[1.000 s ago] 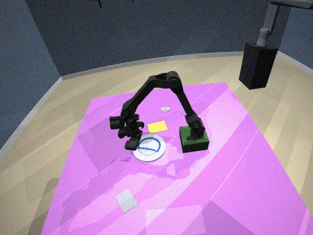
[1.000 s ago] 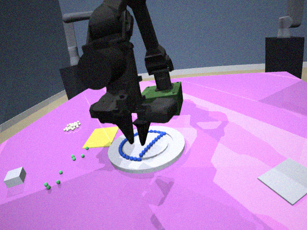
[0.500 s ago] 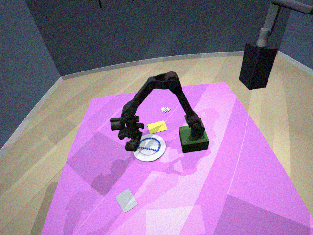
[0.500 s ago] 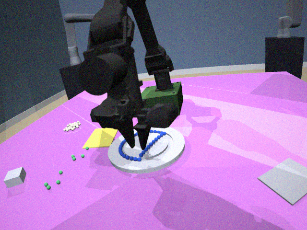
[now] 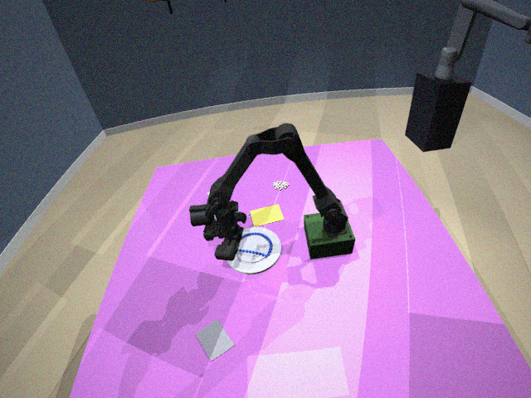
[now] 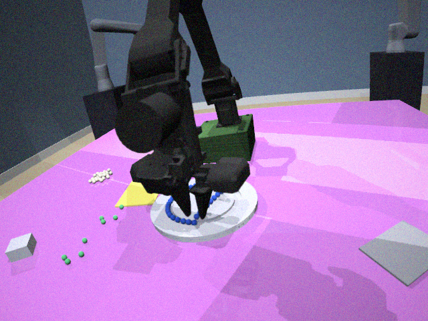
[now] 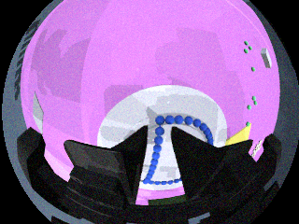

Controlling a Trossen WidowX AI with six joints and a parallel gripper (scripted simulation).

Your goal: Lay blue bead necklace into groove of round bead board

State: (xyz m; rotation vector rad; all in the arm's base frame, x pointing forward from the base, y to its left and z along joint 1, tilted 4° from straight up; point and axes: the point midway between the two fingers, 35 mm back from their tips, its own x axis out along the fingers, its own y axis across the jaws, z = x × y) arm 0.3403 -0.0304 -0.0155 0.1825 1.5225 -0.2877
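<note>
The round white bead board is 60 mm behind my gripper tip and 10 mm below it. From my gripper tip the other things lie so: yellow sheet 160 mm to the right, 130 mm behind, 20 mm below; grey tile 300 mm to the left, 90 mm ahead, 20 mm below; cube 330 mm to the right, 90 mm ahead, 10 mm below.
</note>
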